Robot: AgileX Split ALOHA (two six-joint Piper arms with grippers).
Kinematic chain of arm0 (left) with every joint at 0, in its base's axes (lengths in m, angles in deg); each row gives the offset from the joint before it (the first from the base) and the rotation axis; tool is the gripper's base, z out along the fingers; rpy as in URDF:
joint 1: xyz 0 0 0.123 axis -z
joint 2: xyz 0 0 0 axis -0.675 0.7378 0
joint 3: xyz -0.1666 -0.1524 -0.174 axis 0.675 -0.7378 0
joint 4: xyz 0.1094 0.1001 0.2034 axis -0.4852 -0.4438 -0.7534
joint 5: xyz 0 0 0 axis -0.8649 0.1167 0.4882
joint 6: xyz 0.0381 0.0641 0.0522 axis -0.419 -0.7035 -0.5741
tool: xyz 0 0 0 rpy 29.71 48.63 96.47
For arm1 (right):
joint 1: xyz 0 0 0.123 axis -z
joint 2: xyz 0 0 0 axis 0.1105 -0.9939 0
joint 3: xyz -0.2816 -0.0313 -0.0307 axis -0.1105 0.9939 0
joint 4: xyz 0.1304 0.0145 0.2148 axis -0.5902 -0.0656 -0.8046
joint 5: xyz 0 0 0 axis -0.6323 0.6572 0.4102
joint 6: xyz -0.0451 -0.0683 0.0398 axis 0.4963 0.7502 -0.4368
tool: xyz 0 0 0 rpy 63.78 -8.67 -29.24
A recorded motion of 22 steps. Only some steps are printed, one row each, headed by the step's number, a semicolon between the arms.
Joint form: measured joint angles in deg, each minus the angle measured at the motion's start. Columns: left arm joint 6, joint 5, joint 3, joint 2, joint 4, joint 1; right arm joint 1, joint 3, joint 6, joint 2, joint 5, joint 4.
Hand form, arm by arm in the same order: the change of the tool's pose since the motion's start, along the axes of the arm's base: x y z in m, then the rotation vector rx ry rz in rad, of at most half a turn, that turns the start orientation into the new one. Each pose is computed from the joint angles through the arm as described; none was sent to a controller.
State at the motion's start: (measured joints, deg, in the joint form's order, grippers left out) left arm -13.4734 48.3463 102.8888 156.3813 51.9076 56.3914; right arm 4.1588 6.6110 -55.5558 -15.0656 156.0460 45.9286
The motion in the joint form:
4: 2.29 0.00 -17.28 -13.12 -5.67 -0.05; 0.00 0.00 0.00 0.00 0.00 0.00
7: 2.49 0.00 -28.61 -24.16 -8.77 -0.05; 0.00 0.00 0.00 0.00 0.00 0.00
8: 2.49 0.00 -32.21 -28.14 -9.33 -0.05; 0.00 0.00 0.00 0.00 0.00 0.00
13: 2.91 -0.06 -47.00 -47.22 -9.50 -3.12; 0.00 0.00 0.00 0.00 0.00 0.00
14: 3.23 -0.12 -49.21 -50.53 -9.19 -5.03; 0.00 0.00 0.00 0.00 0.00 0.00
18: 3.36 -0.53 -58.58 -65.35 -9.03 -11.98; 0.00 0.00 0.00 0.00 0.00 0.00
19: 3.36 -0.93 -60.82 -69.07 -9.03 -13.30; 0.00 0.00 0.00 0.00 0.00 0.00
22: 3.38 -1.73 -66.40 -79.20 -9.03 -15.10; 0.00 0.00 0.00 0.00 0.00 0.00
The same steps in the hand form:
4: -0.0631 0.0245 0.0043 0.1021 0.0502 0.0277; 0.0000 0.0000 0.0000 0.0000 0.0000 0.0000
7: -0.1149 0.0420 0.0128 0.1543 0.0414 0.0244; 0.0000 0.0000 0.0000 0.0000 0.0000 0.0000
8: -0.1333 0.0474 0.0156 0.1620 0.0324 0.0238; 0.0000 0.0000 0.0000 0.0000 0.0000 0.0000
13: -0.2152 0.0784 0.0218 0.1444 -0.0374 0.0895; 0.0000 0.0000 0.0000 0.0000 0.0000 0.0000
14: -0.2281 0.0864 0.0215 0.1336 -0.0532 0.1299; 0.0000 0.0000 0.0000 0.0000 0.0000 0.0000
18: -0.2845 0.1095 0.0131 0.1169 -0.1456 0.2594; 0.0000 0.0000 0.0000 0.0000 0.0000 0.0000
19: -0.2973 0.1124 0.0094 0.1136 -0.1769 0.2838; 0.0000 0.0000 0.0000 0.0000 0.0000 0.0000
22: -0.3294 0.1150 -0.0025 0.1036 -0.2680 0.3197; 0.0000 0.0000 0.0000 0.0000 0.0000 0.0000

